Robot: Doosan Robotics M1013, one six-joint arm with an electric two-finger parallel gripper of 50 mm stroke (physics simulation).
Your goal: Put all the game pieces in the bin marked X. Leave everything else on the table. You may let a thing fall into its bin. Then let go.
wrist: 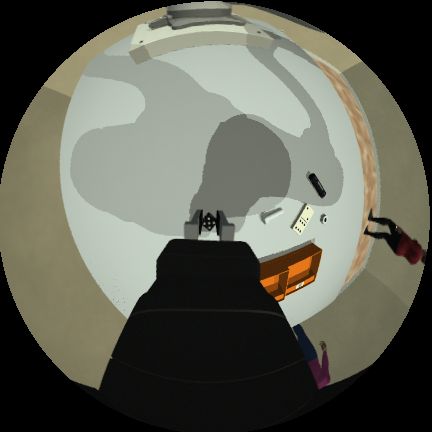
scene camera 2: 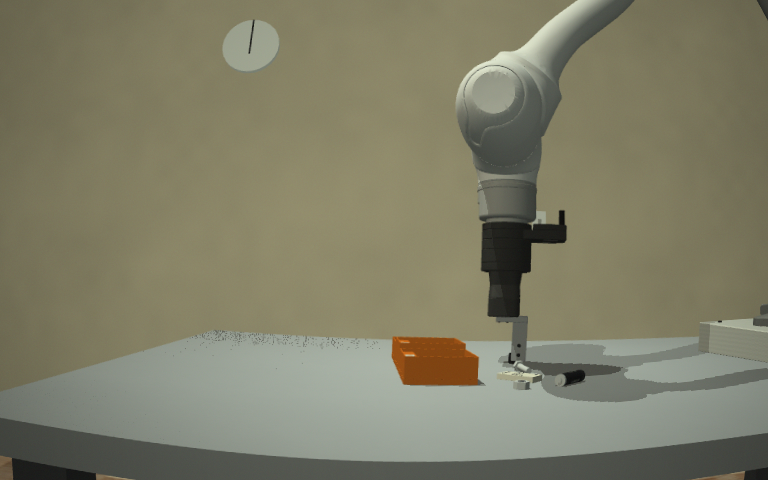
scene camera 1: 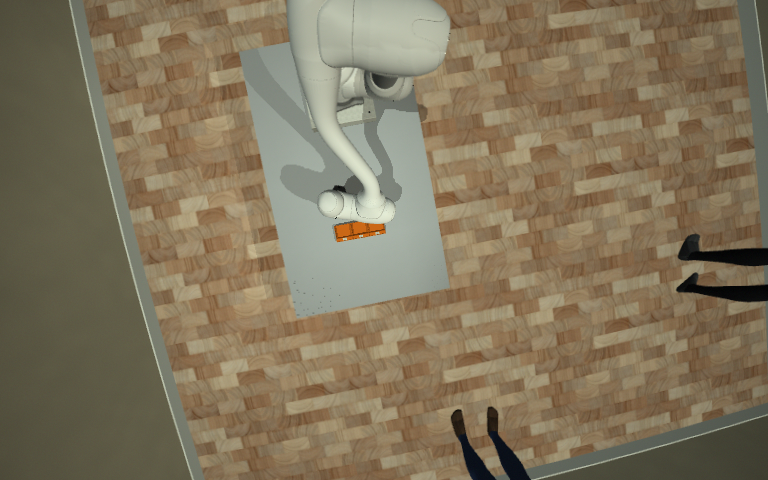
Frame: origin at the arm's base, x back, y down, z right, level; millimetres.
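Where they show: gripper, fingertip midpoint: (wrist: 208, 217) (scene camera 2: 518, 359); arm's base, origin of the base link: (scene camera 1: 340, 91).
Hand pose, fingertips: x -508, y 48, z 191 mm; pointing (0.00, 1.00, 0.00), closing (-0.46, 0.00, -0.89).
Each offset is from my fingertips to the top centre of the thing.
A black die with white pips @[dz +2, dx -4, dy -11 mm] (wrist: 209, 221) (scene camera 2: 510, 357) is between the fingers of my gripper (wrist: 208, 217) (scene camera 2: 514, 358), which is shut on it low over the table. A cream domino with black pips @[dz -142, dx -69, dy -2 mm] (wrist: 302, 219) (scene camera 2: 505, 375) lies flat to the right of the gripper in the wrist view. The orange bin block @[dz -32, dx -151, dy -34 mm] (scene camera 1: 351, 228) (scene camera 2: 441, 370) (wrist: 288, 255) has three compartments side by side. Its small white labels are too small to read, so I cannot tell which bin is X. My arm's black body hides part of the block in the wrist view.
A silver bolt @[dz -86, dx -35, dy -8 mm] (wrist: 272, 215) (scene camera 2: 522, 367) lies between gripper and domino. A small nut @[dz -199, dx -95, dy -3 mm] (wrist: 324, 218) (scene camera 2: 521, 384) and a black cylinder @[dz -192, dx -26, dy -9 mm] (wrist: 317, 185) (scene camera 2: 570, 377) lie near the domino. The robot's base (wrist: 200, 42) stands at the table's far end in the wrist view.
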